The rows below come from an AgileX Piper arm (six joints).
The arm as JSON. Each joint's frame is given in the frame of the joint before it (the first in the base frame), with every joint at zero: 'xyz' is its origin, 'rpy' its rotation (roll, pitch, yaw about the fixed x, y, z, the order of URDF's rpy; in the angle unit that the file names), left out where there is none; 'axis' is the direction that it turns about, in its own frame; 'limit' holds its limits. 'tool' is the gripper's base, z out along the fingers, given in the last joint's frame.
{
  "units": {
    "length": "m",
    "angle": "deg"
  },
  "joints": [
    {
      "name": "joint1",
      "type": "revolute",
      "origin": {
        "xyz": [
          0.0,
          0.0,
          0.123
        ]
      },
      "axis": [
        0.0,
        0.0,
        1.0
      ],
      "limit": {
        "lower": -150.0,
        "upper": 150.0
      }
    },
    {
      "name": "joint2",
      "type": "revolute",
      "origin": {
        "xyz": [
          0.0,
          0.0,
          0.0
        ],
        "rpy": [
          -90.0,
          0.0,
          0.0
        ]
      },
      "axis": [
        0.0,
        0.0,
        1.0
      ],
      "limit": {
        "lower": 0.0,
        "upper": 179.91
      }
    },
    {
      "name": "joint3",
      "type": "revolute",
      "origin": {
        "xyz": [
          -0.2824,
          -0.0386,
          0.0
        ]
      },
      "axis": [
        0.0,
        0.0,
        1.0
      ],
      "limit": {
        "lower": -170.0,
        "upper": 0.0
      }
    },
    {
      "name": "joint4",
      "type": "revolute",
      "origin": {
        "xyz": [
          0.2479,
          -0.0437,
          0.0
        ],
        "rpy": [
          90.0,
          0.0,
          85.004
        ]
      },
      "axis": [
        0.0,
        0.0,
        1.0
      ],
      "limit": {
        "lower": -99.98,
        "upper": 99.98
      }
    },
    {
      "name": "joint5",
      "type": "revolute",
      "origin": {
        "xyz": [
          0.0,
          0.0,
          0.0
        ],
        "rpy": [
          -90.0,
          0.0,
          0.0
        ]
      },
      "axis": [
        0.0,
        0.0,
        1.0
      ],
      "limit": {
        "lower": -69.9,
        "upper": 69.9
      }
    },
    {
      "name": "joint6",
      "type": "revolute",
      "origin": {
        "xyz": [
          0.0,
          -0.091,
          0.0
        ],
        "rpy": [
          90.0,
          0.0,
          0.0
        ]
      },
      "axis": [
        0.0,
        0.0,
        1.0
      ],
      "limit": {
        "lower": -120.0,
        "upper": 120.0
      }
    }
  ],
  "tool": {
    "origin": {
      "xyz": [
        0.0,
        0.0,
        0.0
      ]
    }
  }
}
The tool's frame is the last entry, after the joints.
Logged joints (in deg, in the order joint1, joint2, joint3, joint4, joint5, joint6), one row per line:
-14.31 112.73 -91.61 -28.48 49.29 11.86
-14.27 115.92 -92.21 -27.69 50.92 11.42
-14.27 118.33 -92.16 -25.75 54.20 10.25
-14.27 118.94 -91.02 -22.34 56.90 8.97
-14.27 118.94 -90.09 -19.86 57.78 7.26
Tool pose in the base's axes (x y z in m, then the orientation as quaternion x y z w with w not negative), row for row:
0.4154 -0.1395 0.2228 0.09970 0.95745 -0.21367 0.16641
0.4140 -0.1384 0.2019 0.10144 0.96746 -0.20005 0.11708
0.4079 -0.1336 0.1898 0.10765 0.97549 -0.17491 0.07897
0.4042 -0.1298 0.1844 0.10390 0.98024 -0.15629 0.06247
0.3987 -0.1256 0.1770 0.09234 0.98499 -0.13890 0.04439
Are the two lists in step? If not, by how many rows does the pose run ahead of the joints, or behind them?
The pose runs 1 row ahead of the joints: the pose in row i belongs to the joints in row i + 1.
